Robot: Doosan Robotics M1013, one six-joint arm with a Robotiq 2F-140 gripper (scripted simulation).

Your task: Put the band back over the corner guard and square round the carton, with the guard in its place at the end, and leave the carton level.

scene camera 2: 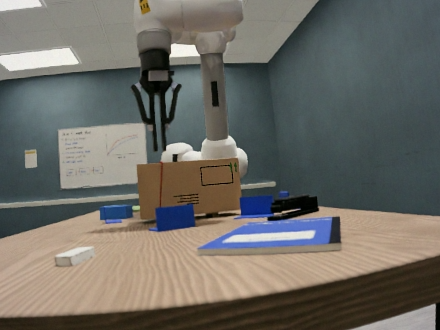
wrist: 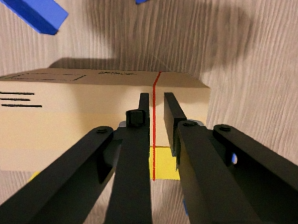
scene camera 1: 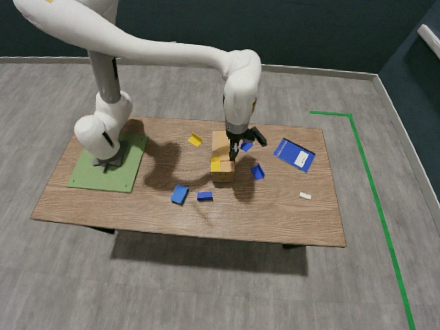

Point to a brown carton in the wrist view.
At 54,108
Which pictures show the brown carton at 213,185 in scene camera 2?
Scene camera 2, the wrist view and scene camera 1: all of them.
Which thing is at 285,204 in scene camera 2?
A black stapler.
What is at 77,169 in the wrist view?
The gripper.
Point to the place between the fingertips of the gripper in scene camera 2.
At 160,151
